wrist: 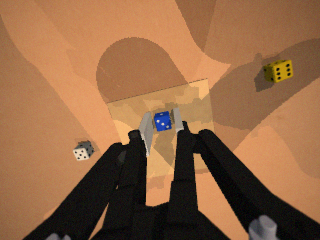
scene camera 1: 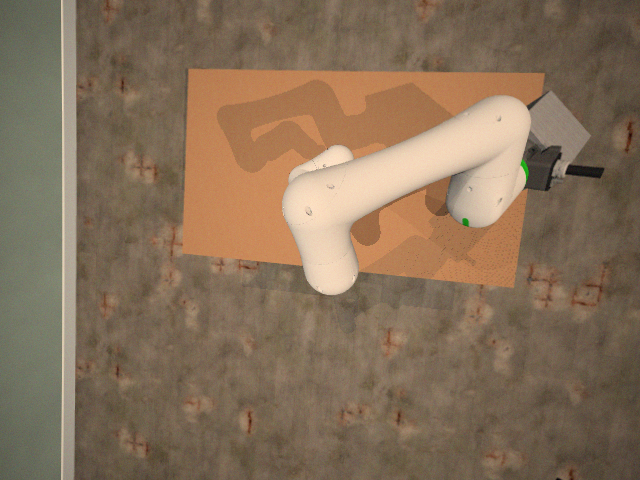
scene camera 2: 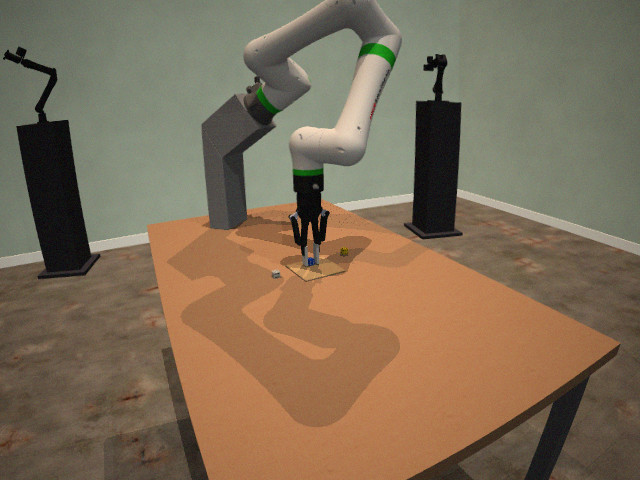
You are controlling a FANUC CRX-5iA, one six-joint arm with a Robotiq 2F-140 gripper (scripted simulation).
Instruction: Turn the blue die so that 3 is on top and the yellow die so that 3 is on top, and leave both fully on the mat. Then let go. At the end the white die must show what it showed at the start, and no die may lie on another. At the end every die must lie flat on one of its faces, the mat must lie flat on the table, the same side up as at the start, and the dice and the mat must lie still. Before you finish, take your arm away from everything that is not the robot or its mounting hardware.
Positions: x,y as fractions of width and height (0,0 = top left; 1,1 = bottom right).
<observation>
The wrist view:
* my gripper: 0.51,0.50
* tan mat: 0.60,0.41
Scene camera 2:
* my gripper: 0.49,0.55
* tan mat: 0.51,0.56
</observation>
